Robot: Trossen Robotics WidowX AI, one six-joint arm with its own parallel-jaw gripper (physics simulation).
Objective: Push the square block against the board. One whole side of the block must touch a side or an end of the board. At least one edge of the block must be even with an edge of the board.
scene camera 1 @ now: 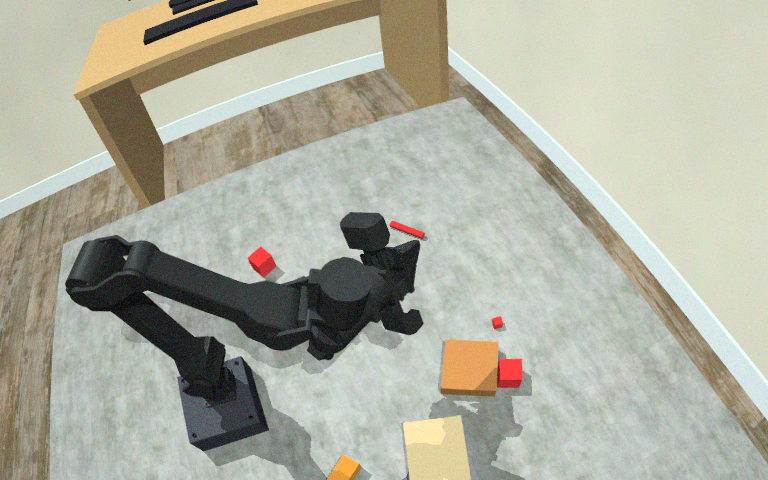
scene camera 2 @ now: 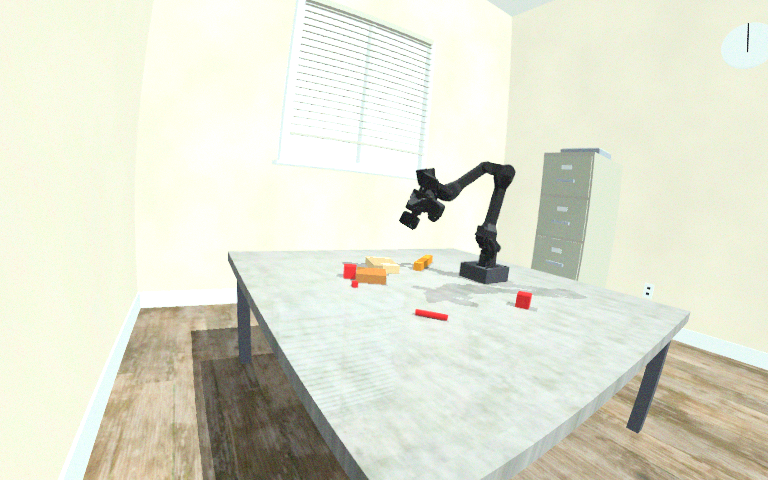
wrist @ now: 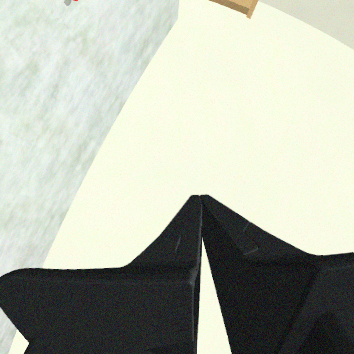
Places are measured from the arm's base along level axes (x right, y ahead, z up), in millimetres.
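Pixels of known places: gripper, fingertip midpoint: (scene camera 1: pixel 417 242) (scene camera 2: pixel 409 205) (wrist: pixel 198 202); arm's base, origin of the base link: (scene camera 1: pixel 218 388) (scene camera 2: pixel 487 265).
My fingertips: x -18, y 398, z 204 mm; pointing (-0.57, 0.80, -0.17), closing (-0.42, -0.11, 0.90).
For each thing: its top centre in the pictures, then the offset to it from my fingertips. Level surfaces: height alone.
- flat orange-brown block, middle of its top: (scene camera 1: pixel 470 364) (scene camera 2: pixel 371 271) dy +46, dx +119, dz -231 mm
- cream board, middle of its top: (scene camera 1: pixel 438 462) (scene camera 2: pixel 381 261) dy -74, dx +266, dz -231 mm
- small red cube, middle of its top: (scene camera 1: pixel 498 320) (scene camera 2: pixel 355 281) dy +136, dx +52, dz -245 mm
- red rod, middle of its top: (scene camera 1: pixel 406 227) (scene camera 2: pixel 431 312) dy +60, dx -238, dz -246 mm
- orange bar, middle of its top: (scene camera 2: pixel 423 258) dy -288, dx +281, dz -230 mm
- table, its level: dz -261 mm
A flat orange-brown block (scene camera 1: pixel 468 365) (scene camera 2: pixel 370 276) with a nearly square top lies on the table. A red cube (scene camera 1: pixel 510 372) (scene camera 2: pixel 349 271) appears to touch its right side near the lower corner in scene camera 1. A cream board (scene camera 1: pixel 434 447) (scene camera 2: pixel 378 262) lies below the orange-brown block in that view, with a gap between them; its lower end is cut off. Which pieces the task names as block and board is unclear. My gripper (scene camera 1: pixel 406 289) (wrist: pixel 198 202) is shut and empty, raised above the table to the left of the orange-brown block; its fingertips meet in the wrist view.
A small red cube (scene camera 1: pixel 497 322) (scene camera 2: pixel 355 284) lies near the orange-brown block. A red rod (scene camera 1: pixel 407 229) (scene camera 2: pixel 431 314), another red cube (scene camera 1: pixel 261 262) (scene camera 2: pixel 523 300) and an orange bar (scene camera 1: pixel 344 468) (scene camera 2: pixel 423 262) also lie on the table (scene camera 1: pixel 566 271) (scene camera 2: pixel 453 384).
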